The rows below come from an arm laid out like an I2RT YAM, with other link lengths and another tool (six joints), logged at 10 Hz.
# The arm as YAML. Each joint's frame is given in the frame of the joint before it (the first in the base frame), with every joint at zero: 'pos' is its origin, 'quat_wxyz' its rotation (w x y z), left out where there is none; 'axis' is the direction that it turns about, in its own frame. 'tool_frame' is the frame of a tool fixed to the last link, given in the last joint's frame.
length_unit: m
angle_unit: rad
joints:
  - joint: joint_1
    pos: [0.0, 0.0, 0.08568]
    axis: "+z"
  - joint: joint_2
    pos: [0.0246, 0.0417, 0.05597]
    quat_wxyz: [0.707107, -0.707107, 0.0, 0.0]
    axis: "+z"
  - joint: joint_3
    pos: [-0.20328, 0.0, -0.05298]
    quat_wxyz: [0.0, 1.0, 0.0, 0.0]
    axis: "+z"
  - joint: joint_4
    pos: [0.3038, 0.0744, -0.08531]
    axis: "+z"
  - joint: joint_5
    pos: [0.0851, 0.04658, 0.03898]
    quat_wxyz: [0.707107, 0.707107, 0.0, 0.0]
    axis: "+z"
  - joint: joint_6
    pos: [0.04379, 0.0, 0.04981]
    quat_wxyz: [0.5, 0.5, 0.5, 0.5]
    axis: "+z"
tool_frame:
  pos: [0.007, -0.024, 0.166]
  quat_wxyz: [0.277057, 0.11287, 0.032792, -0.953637]
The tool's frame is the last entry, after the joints.
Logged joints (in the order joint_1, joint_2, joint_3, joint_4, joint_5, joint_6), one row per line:
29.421, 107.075, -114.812, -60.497, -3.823, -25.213
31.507, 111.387, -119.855, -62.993, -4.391, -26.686
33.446, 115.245, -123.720, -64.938, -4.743, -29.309
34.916, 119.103, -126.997, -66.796, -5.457, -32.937
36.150, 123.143, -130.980, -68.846, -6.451, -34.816
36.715, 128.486, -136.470, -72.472, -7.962, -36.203
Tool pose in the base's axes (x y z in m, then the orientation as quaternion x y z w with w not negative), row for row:
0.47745, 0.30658, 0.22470, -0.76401, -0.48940, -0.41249, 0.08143
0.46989, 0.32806, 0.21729, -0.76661, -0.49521, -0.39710, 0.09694
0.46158, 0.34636, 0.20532, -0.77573, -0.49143, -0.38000, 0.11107
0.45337, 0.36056, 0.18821, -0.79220, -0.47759, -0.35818, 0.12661
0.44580, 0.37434, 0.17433, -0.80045, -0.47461, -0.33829, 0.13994
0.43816, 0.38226, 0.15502, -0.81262, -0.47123, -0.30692, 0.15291
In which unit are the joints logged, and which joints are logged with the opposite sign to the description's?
The joints are logged in degrees. Opposite sign: joint_3, joint_6.
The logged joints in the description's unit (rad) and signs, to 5 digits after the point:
0.51349, 1.86881, 2.00385, -1.05587, -0.06672, 0.44005
0.54990, 1.94407, 2.09186, -1.09944, -0.07664, 0.46576
0.58374, 2.01140, 2.15932, -1.13338, -0.08278, 0.51154
0.60940, 2.07874, 2.21652, -1.16581, -0.09524, 0.57486
0.63094, 2.14925, 2.28603, -1.20159, -0.11259, 0.60765
0.64080, 2.24250, 2.38185, -1.26488, -0.13896, 0.63186

